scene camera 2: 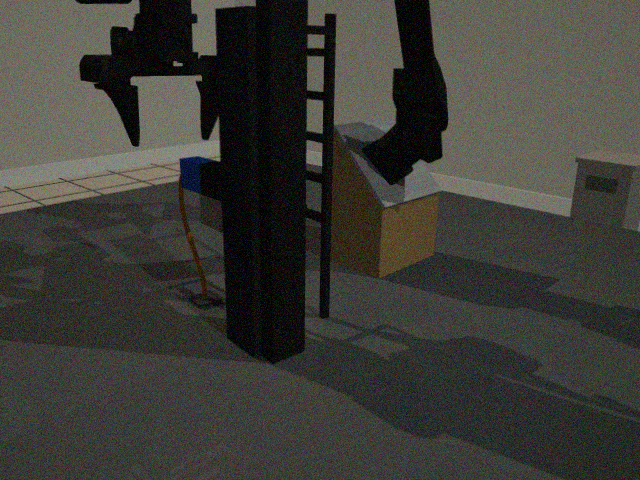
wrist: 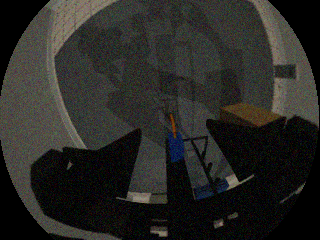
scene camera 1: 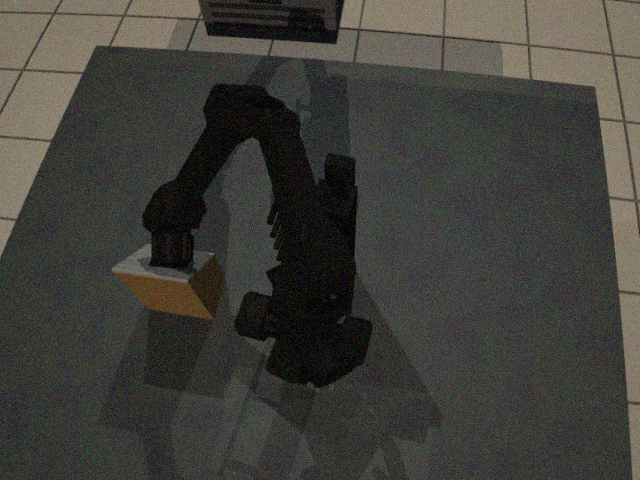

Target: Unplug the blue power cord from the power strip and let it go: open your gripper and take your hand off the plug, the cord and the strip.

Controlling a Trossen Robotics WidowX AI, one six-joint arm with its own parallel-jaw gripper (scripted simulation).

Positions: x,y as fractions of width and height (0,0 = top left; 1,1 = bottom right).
Scene:
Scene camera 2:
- my gripper: 0.27,0.30
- blue plug: 0.31,0.36
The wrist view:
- my gripper: 0.55,0.53
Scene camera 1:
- my gripper: 0.48,0.72

